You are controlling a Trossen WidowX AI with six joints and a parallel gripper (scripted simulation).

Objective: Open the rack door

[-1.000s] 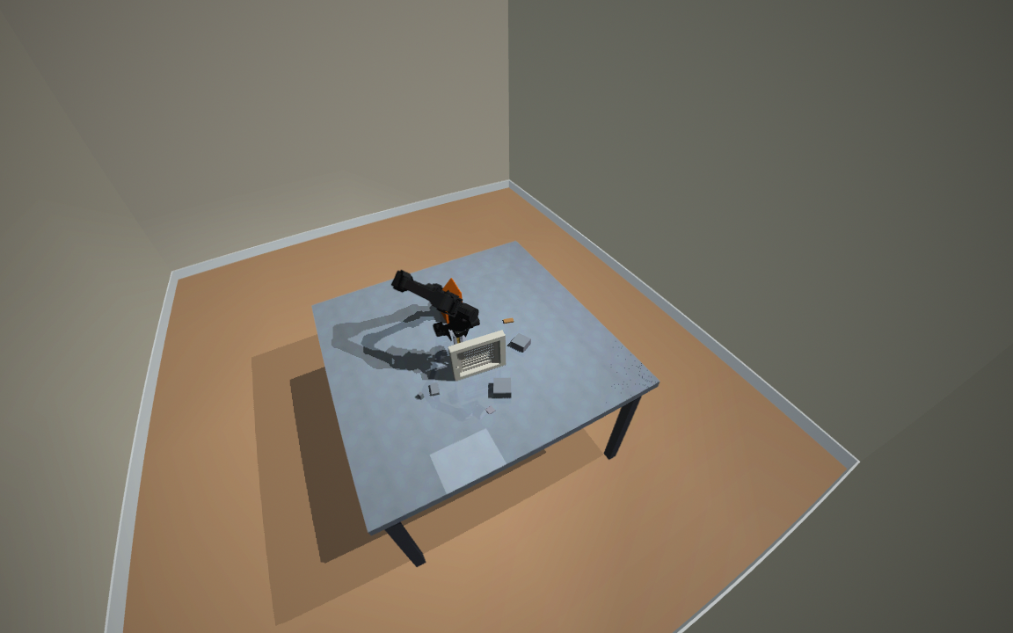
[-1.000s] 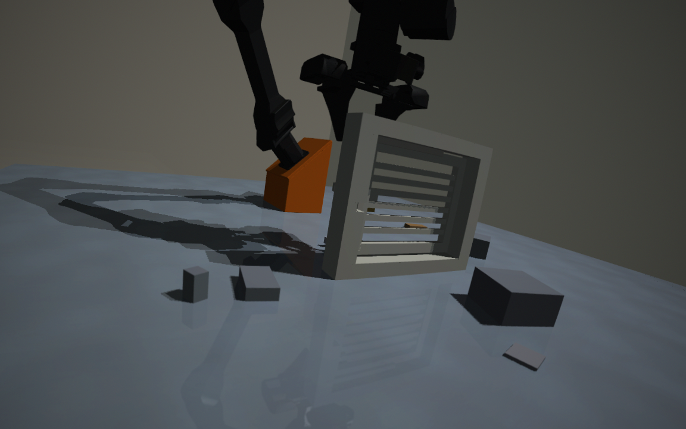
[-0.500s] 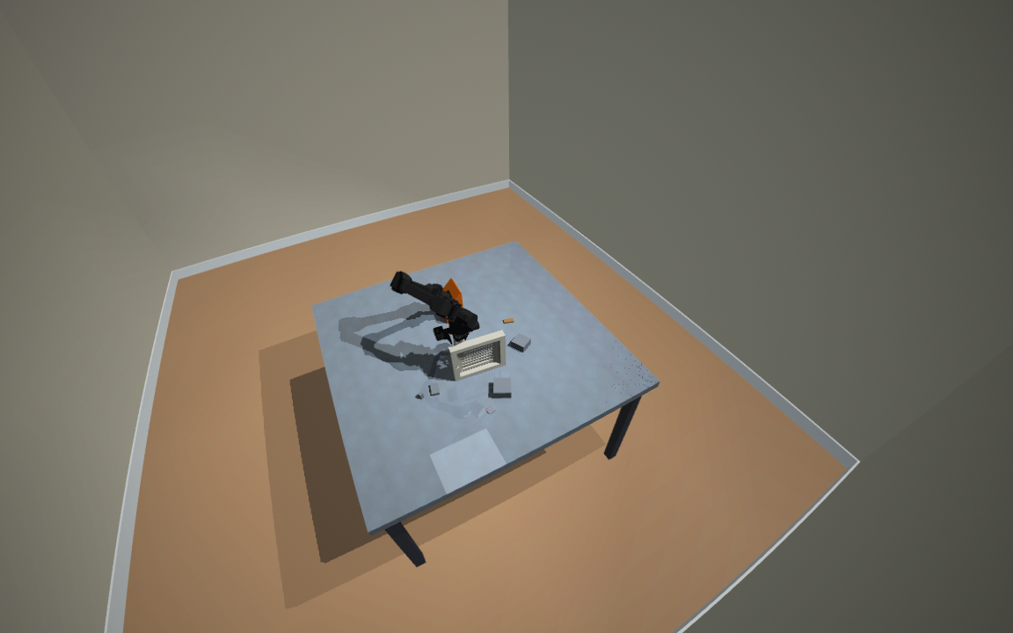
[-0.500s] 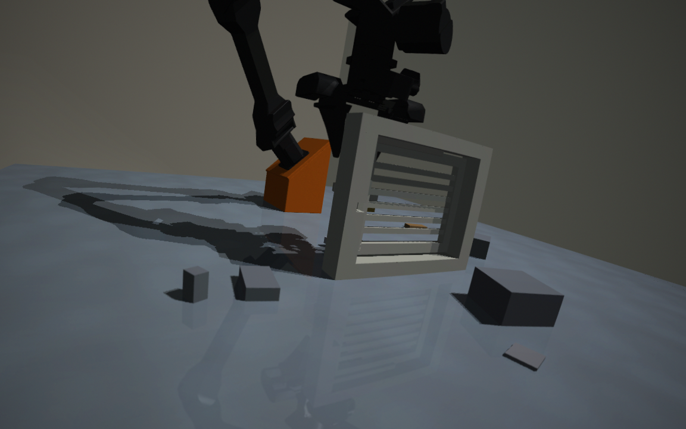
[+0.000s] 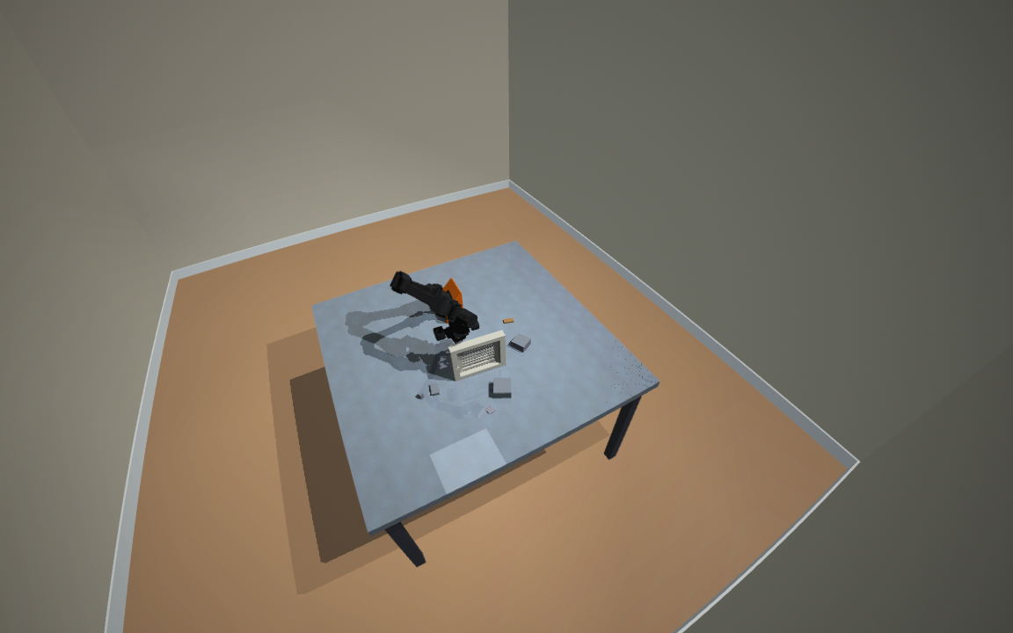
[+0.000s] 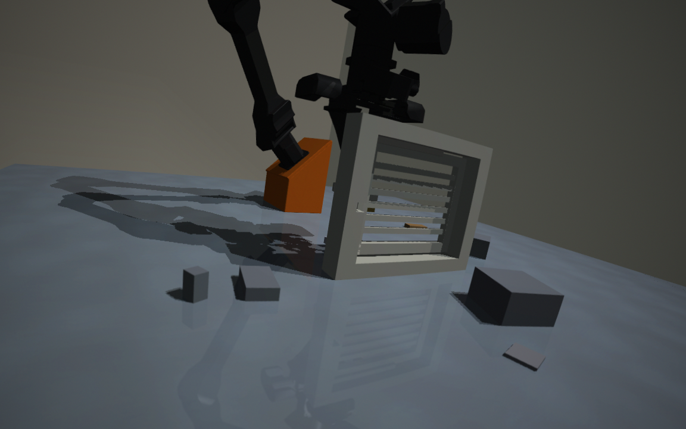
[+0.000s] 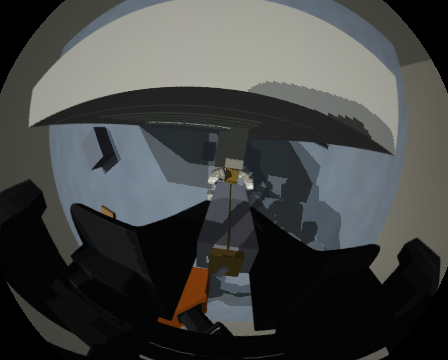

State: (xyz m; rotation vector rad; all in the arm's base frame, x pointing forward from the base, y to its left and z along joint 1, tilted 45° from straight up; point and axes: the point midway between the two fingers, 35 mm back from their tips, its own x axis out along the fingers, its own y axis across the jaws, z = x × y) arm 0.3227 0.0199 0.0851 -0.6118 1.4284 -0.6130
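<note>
Now: gripper tip 1 cm past the upright handle and 3 cm above it. The rest, counted from my gripper tip: grey block: 2 cm ahead, 29 cm to the left, 12 cm below; then small orange piece: 16 cm behind, 31 cm to the left, 13 cm below.
</note>
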